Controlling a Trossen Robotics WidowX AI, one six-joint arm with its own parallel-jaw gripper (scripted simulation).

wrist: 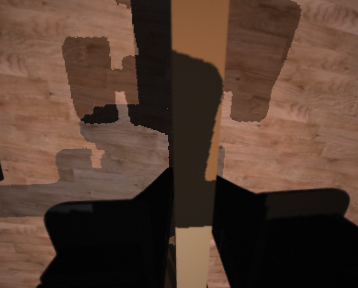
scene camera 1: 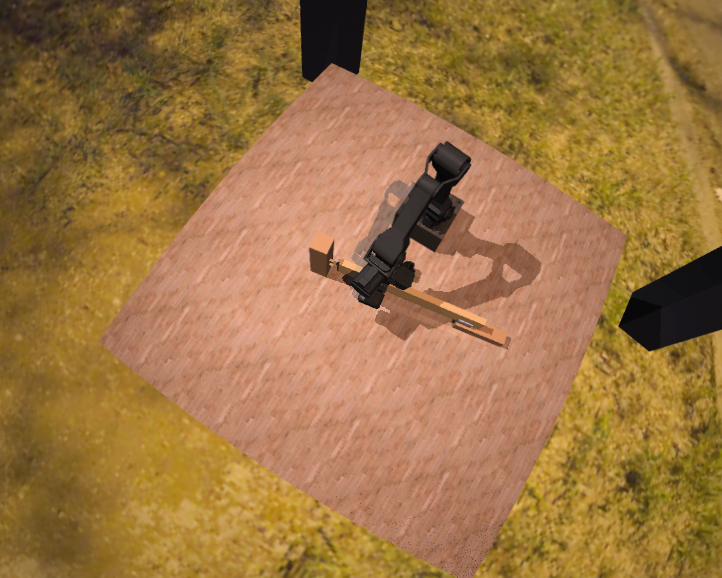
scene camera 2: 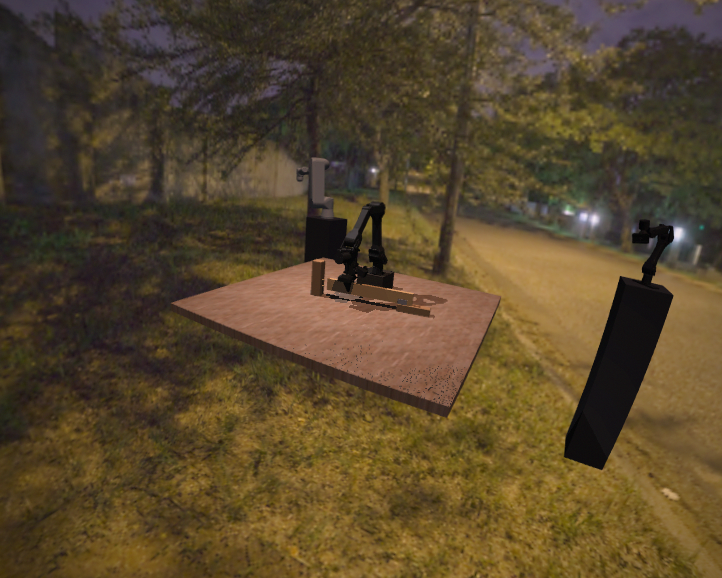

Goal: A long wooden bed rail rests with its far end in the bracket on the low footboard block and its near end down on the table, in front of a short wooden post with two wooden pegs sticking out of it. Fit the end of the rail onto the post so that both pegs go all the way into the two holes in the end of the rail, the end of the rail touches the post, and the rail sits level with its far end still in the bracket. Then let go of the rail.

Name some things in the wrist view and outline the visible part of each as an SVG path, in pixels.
The gripper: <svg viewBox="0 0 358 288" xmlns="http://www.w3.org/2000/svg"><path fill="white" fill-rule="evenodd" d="M216 176L212 234L230 288L358 288L358 226L344 217L350 204L350 197L345 190L322 188L253 193L218 175ZM173 167L168 167L133 199L70 201L50 207L44 215L43 222L56 255L47 266L47 269L41 274L41 283L36 288L164 288L174 199Z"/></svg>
A wooden bed rail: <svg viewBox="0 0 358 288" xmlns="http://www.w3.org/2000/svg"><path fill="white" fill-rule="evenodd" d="M169 0L176 288L206 288L211 249L230 1Z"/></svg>
